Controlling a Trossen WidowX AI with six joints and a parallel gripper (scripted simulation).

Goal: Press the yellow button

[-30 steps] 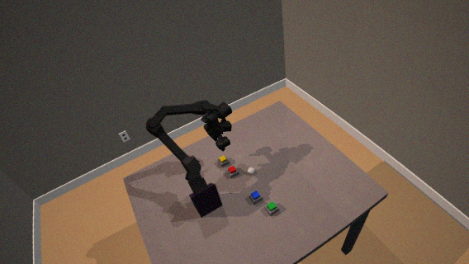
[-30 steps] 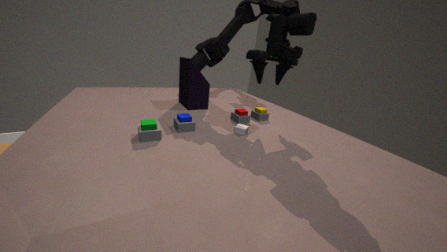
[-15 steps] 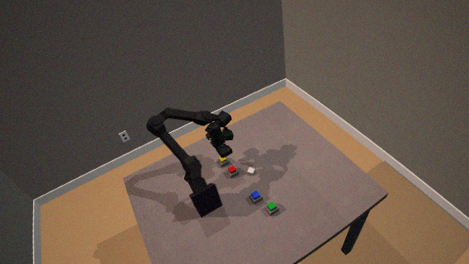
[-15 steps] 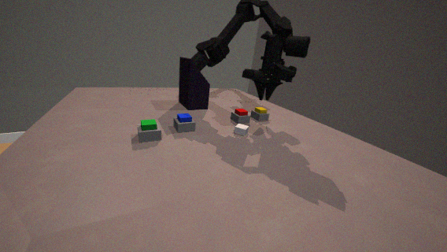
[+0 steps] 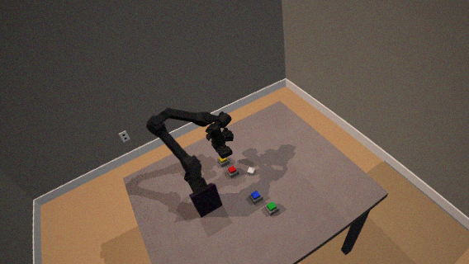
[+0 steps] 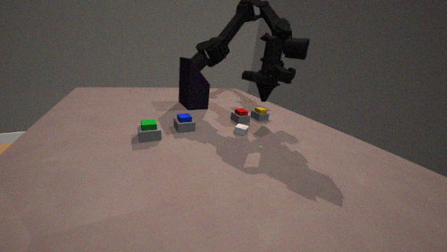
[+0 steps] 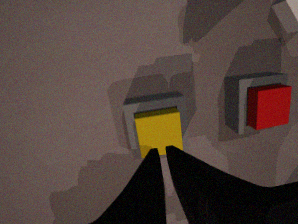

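Right now my gripper tip is 3 cm above the yellow button. The rest, counted from my gripper tip: small white block: 15 cm to the right, 8 cm ahead, 6 cm below; then blue button: 30 cm to the right, 3 cm below; then red button: 10 cm to the right, 3 cm below.
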